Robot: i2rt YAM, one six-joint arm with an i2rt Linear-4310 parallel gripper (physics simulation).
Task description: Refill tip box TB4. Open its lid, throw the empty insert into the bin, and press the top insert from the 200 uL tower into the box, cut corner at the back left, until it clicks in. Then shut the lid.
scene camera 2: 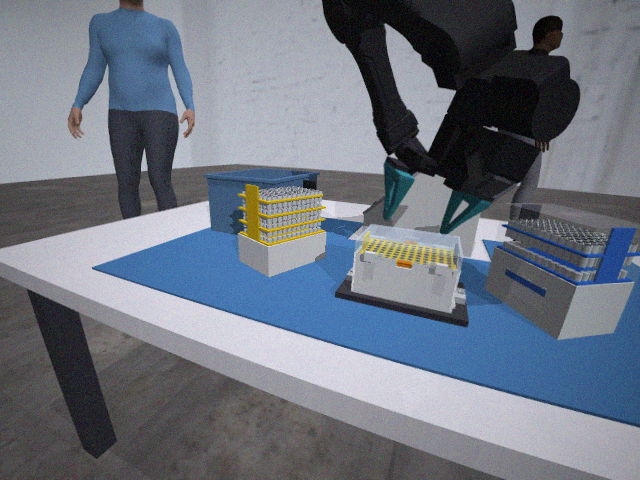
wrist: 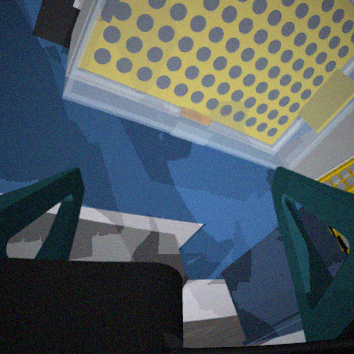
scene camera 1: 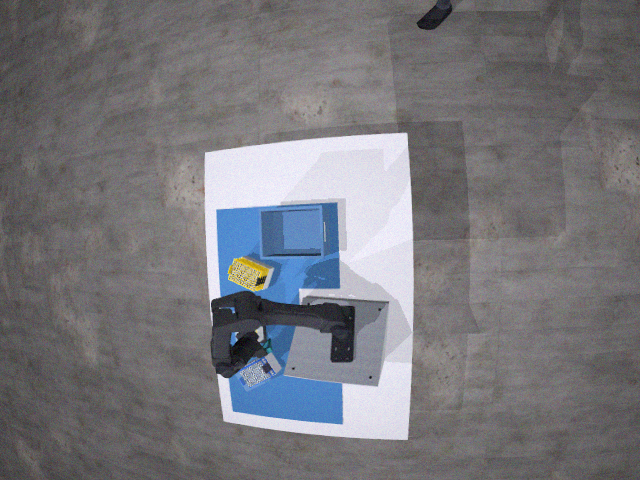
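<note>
The white tip box [scene camera 2: 405, 283] [wrist: 327, 145] stands in a dark base [scene camera 2: 392, 308] with its clear lid [scene camera 2: 429, 237] [wrist: 130, 108] shut. The yellow, empty-holed insert [scene camera 2: 408, 252] [wrist: 190, 60] shows through the lid. An orange latch [scene camera 2: 404, 264] [wrist: 195, 116] is on one long side, and another orange patch shows at the opposite side. My gripper [scene camera 2: 417, 223] [wrist: 177, 177] is open and empty, its teal fingertips near the lid's far long side. The yellow tower [scene camera 1: 249, 273] [scene camera 2: 283, 217], stacked with tip-filled inserts, stands beside the box. The arm mostly hides the box in scene camera 1.
A blue bin [scene camera 1: 265, 232] [scene camera 2: 222, 206] stands beyond the yellow tower. A blue-banded tower [scene camera 1: 258, 373] [scene camera 2: 563, 294] with a clear cover stands close on the box's other side. The arm's grey base plate [scene camera 1: 315, 356] is behind. Two people stand in the background.
</note>
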